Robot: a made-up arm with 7 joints.
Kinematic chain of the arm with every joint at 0, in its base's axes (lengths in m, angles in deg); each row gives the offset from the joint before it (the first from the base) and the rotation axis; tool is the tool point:
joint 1: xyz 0 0.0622 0 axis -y
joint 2: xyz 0 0.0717 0 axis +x
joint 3: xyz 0 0 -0.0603 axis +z
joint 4: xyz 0 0 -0.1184 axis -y
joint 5: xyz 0 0 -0.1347 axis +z
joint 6: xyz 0 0 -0.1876 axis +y
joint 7: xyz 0 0 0 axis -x
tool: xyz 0 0 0
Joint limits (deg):
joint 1: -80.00..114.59
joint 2: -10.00..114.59
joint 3: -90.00..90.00
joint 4: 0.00..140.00
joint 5: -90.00..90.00
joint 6: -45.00..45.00
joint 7: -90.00..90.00
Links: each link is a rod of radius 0.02 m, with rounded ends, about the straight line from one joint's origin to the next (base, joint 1, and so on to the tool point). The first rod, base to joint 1, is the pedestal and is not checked.
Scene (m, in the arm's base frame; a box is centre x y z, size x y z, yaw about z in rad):
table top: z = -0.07
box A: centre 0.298 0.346 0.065 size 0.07 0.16 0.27 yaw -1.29
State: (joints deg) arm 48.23 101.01 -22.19 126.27 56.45 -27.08 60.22
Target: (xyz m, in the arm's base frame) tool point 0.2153 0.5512 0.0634
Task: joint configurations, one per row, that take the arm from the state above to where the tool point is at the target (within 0.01 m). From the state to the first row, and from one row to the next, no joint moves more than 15 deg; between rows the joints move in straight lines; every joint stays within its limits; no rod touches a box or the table.
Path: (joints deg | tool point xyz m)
1: 57.96 90.63 -13.66 112.65 63.16 -29.95 66.18 | 0.2124 0.1893 0.2081
2: 67.69 80.25 -5.13 99.03 69.87 -32.82 72.13 | 0.1664 0.2553 0.2744
3: 77.43 69.86 3.40 85.41 76.58 -35.70 78.09 | 0.1211 0.3324 0.3016
4: 87.16 59.48 11.93 71.79 83.29 -38.57 84.04 | 0.1021 0.4067 0.2948
5: 96.89 49.10 20.46 58.17 90.00 -41.44 90.00 | 0.1240 0.4601 0.2734
6: 85.02 57.99 9.41 53.54 81.61 -37.85 82.56 | 0.1819 0.4703 0.2408
7: 73.15 66.87 -1.64 48.90 73.22 -34.26 75.11 | 0.2233 0.4903 0.1860
8: 61.28 75.76 -12.69 44.27 64.84 -30.67 67.67 | 0.2358 0.5186 0.1211
9: 49.41 84.65 -23.74 39.64 56.45 -27.08 60.22 | 0.2153 0.5512 0.0634

